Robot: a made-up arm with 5 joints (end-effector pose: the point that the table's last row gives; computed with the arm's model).
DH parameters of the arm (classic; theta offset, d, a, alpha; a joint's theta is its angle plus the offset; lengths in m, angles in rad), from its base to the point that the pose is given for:
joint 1: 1.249 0 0.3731 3.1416
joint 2: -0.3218 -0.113 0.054 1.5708
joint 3: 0 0.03 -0.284 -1.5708
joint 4: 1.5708 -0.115 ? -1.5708
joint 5: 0 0.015 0.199 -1.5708
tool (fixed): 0 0.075 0 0
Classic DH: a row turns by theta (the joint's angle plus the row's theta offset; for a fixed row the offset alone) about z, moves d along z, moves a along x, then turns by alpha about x.
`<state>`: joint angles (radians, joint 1 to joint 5).
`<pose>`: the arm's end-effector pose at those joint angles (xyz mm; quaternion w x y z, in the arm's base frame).
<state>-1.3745 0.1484 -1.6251 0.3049 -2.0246</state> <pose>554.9 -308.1 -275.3 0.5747 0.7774 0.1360 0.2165</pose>
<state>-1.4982 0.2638 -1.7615 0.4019 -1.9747</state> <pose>537.1 -398.6 -287.6 0.5694 0.7994 -0.0177 0.1908</pose>
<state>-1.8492 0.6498 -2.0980 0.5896 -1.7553</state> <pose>322.0 -687.3 -276.5 0.5527 0.7034 -0.4419 0.0670</pose>
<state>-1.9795 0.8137 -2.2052 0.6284 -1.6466</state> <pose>161.5 -759.6 -261.5 0.5351 0.6124 -0.5819 0.0033</pose>
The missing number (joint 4, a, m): 0.339
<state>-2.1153 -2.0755 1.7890 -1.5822 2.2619</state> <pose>236.7 13.5 191.7 0.7027 0.1660 -0.1654 0.6718</pose>
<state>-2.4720 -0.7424 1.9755 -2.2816 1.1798</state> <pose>521.2 -166.7 -4.6 0.8614 0.3757 0.3345 -0.0709</pose>
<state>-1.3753 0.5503 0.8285 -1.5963 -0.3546</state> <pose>681.0 -131.2 -5.8 0.8192 0.1013 0.5483 -0.1343</pose>
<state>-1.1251 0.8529 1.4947 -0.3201 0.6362</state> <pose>516.9 -459.5 290.1 0.6647 -0.4334 0.4340 -0.4266</pose>
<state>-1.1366 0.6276 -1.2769 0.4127 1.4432</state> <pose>-40.5 -111.5 -190.0 0.0334 -0.1209 -0.5259 -0.8413</pose>
